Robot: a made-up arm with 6 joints.
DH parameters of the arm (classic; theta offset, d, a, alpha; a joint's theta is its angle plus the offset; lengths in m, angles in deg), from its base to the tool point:
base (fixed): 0 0.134 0 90
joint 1: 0 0.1 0.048 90
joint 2: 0 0.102 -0.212 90
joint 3: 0 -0.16 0.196 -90
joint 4: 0 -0.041 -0.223 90
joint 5: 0 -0.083 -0.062 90
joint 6: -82.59 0 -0.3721 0
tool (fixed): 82.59 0.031 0 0
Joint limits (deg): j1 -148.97..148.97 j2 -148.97..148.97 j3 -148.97..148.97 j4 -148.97..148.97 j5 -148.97..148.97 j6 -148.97..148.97
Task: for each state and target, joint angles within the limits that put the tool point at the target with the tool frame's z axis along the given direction. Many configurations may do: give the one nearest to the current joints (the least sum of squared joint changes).
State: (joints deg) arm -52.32 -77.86 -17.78 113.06 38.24 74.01
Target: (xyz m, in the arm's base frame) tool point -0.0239 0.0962 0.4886 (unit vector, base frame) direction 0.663 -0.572 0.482
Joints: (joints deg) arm -32.28 -65.83 -23.65 96.58 30.96 40.65
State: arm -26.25 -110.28 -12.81 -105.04 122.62 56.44
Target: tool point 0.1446 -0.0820 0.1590 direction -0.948 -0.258 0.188
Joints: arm -72.51 -100.02 -0.39 -109.63 147.81 85.22
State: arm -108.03 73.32 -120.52 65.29 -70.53 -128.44
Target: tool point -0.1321 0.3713 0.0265 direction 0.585 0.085 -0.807
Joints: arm -66.32 56.77 -85.88 105.84 -116.49 -148.97
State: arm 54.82 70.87 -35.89 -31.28 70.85 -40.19
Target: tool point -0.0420 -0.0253 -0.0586 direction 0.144 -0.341 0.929
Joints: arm 32.57 114.91 -65.51 -46.90 75.58 -72.69
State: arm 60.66 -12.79 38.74 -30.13 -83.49 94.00
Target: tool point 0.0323 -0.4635 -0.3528 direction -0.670 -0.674 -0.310
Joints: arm 15.13 20.13 -5.56 -62.43 -94.59 81.97
